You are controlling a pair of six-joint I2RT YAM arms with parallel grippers.
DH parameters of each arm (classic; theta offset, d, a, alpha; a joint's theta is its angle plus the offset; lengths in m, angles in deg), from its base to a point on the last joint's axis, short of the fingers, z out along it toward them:
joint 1: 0 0.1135 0.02 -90
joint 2: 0 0 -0.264 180
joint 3: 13.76 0 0.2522 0
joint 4: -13.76 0 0.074 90
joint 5: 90 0 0 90
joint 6: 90 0.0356 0 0
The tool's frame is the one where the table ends.
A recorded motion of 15 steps. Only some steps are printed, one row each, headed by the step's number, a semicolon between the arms.
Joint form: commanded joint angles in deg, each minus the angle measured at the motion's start. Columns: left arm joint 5, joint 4, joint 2, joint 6, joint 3, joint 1; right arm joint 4, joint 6, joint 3, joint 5, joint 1, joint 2.
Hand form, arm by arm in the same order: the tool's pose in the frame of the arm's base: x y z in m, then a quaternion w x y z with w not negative. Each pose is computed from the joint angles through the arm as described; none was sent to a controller.
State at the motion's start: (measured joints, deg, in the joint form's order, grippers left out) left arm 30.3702 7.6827 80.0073 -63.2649 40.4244 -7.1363; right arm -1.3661 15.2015 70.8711 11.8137 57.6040 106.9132
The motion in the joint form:
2: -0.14 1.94 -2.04 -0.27 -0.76 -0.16; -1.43 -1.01 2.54 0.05 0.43 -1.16
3: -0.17 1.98 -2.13 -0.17 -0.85 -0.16; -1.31 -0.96 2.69 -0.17 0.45 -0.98
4: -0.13 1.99 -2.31 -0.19 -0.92 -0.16; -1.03 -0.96 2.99 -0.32 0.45 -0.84
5: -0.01 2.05 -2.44 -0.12 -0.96 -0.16; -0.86 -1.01 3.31 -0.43 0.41 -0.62
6: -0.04 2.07 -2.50 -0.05 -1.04 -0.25; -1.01 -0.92 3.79 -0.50 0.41 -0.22
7: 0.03 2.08 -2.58 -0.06 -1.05 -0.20; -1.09 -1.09 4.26 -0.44 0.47 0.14
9: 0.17 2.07 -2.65 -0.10 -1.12 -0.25; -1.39 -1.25 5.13 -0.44 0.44 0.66
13: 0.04 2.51 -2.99 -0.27 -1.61 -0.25; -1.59 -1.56 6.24 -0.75 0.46 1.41
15: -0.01 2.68 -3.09 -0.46 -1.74 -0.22; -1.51 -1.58 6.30 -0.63 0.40 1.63
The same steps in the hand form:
2: 0.2817 -0.0541 0.2167 0.27122 -0.27412 0.79510 -0.46809; 0.2284 0.3522 0.2246 0.42423 -0.28542 0.83676 0.19596
3: 0.2813 -0.0541 0.2166 0.27205 -0.27342 0.79522 -0.46783; 0.2286 0.3531 0.2243 0.42372 -0.28588 0.83636 0.19808
4: 0.2808 -0.0540 0.2171 0.27255 -0.27292 0.79484 -0.46847; 0.2293 0.3543 0.2255 0.42572 -0.28550 0.83473 0.20119
5: 0.2805 -0.0541 0.2176 0.27321 -0.27130 0.79460 -0.46942; 0.2302 0.3554 0.2261 0.42703 -0.28542 0.83368 0.20287
6: 0.2801 -0.0544 0.2175 0.27328 -0.27034 0.79497 -0.46931; 0.2311 0.3569 0.2258 0.42616 -0.28520 0.83409 0.20332
7: 0.2800 -0.0542 0.2178 0.27361 -0.27012 0.79462 -0.46984; 0.2317 0.3586 0.2258 0.42678 -0.28657 0.83346 0.20267
9: 0.2796 -0.0545 0.2177 0.27245 -0.26942 0.79471 -0.47075; 0.2334 0.3609 0.2266 0.42742 -0.28740 0.83296 0.20220
13: 0.2781 -0.0542 0.2172 0.27433 -0.27013 0.79344 -0.47142; 0.2352 0.3645 0.2273 0.42759 -0.29070 0.83132 0.20389
15: 0.2777 -0.0540 0.2172 0.27485 -0.27136 0.79249 -0.47199; 0.2360 0.3647 0.2262 0.42775 -0.29010 0.83180 0.20243

